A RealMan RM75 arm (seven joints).
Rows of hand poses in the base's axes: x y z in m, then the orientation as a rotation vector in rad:
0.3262 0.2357 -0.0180 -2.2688 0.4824 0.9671
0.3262 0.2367 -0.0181 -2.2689 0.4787 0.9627
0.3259 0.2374 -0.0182 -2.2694 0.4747 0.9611
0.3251 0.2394 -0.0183 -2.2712 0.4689 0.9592
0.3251 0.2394 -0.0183 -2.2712 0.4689 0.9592
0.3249 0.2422 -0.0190 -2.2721 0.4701 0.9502
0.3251 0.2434 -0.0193 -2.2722 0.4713 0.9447
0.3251 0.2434 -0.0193 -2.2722 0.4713 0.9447
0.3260 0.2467 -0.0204 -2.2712 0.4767 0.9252
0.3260 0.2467 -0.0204 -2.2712 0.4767 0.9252
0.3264 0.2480 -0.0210 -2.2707 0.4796 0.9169
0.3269 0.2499 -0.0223 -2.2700 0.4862 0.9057
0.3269 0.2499 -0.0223 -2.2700 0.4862 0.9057
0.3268 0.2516 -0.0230 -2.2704 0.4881 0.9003
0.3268 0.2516 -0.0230 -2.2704 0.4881 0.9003
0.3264 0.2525 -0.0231 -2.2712 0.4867 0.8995
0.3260 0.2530 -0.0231 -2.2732 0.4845 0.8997
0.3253 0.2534 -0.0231 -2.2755 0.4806 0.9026
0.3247 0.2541 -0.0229 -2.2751 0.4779 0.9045
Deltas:
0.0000 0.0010 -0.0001 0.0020 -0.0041 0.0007
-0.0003 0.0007 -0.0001 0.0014 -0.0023 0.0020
-0.0008 0.0020 -0.0001 0.0010 -0.0031 0.0035
0.0000 0.0000 0.0000 0.0000 0.0000 0.0000
-0.0002 0.0028 -0.0007 -0.0001 -0.0062 -0.0035
0.0002 0.0012 -0.0003 0.0001 -0.0036 -0.0026
0.0000 0.0000 0.0000 0.0000 0.0000 0.0000
0.0009 0.0033 -0.0011 0.0011 -0.0122 -0.0104
0.0000 0.0000 0.0000 0.0000 0.0000 0.0000
0.0004 0.0013 -0.0006 0.0002 -0.0050 -0.0048
0.0005 0.0019 -0.0013 -0.0007 -0.0061 -0.0081
0.0000 0.0000 0.0000 0.0000 0.0000 0.0000
-0.0001 0.0017 -0.0007 -0.0005 -0.0034 -0.0028
0.0000 0.0000 0.0000 0.0000 0.0000 0.0000
-0.0004 0.0009 -0.0001 -0.0001 -0.0011 0.0009
-0.0004 0.0005 0.0000 -0.0009 -0.0007 0.0022
-0.0007 0.0004 0.0000 -0.0008 0.0007 0.0042
-0.0006 0.0007 0.0002 0.0012 0.0007 0.0021

